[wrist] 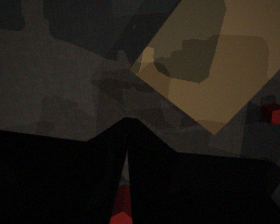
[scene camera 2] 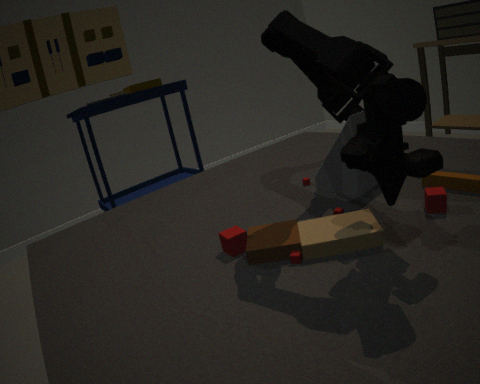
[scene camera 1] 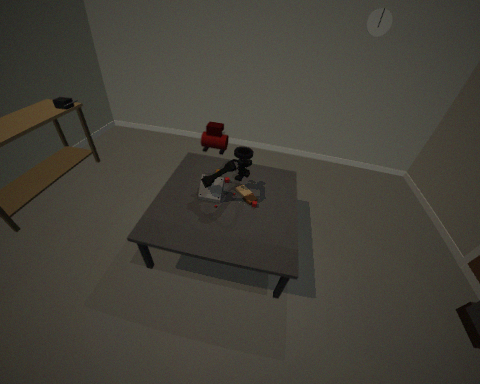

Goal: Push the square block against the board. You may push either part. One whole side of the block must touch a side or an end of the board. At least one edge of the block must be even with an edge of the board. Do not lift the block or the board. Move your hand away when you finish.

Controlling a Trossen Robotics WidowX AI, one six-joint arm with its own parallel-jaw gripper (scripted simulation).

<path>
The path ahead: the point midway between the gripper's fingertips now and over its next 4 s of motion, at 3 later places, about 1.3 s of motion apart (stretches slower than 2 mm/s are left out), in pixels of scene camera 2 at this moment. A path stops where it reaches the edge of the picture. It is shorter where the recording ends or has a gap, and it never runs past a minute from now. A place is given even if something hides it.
My gripper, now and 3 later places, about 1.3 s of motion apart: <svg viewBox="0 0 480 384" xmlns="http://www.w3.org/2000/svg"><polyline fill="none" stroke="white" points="391,204 342,230 336,251 340,235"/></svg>
</path>
